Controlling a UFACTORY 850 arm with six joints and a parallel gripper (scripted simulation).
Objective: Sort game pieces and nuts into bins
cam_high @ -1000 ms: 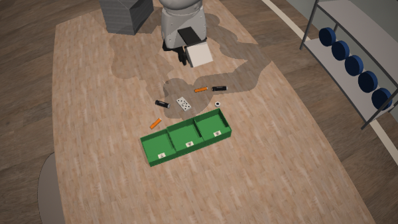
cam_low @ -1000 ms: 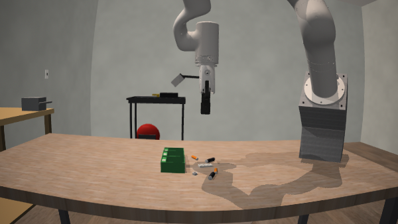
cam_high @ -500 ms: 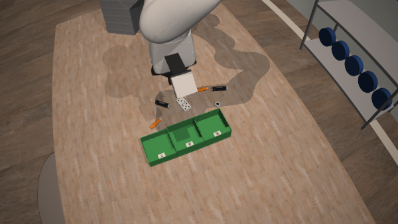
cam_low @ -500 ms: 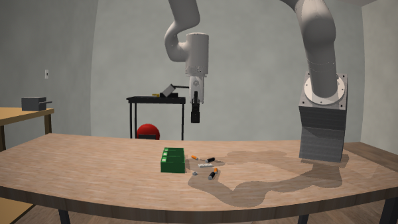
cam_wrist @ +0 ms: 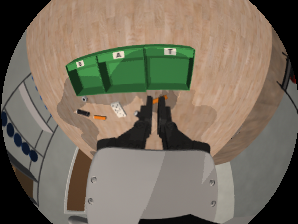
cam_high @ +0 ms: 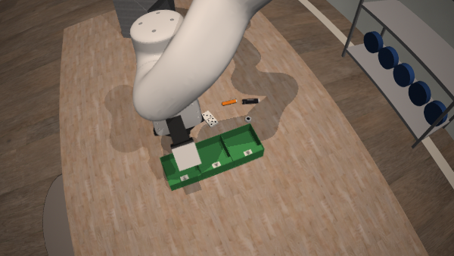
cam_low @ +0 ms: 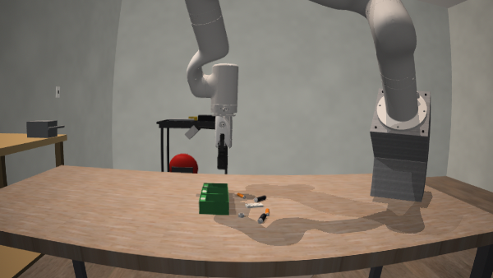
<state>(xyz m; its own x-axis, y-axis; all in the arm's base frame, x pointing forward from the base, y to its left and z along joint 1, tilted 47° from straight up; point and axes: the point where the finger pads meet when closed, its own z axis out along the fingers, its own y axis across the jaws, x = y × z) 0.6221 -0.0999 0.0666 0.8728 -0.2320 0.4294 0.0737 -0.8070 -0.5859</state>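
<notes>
The green three-compartment bin row is 100 mm below my hand, 60 mm to the left of it and 10 mm ahead of it. Round my hand: orange battery 110 mm below, 60 mm behind, 20 mm to the right; grey nut 190 mm to the left, 110 mm below, 80 mm behind; white domino 110 mm below, 110 mm behind, 80 mm to the left.
</notes>
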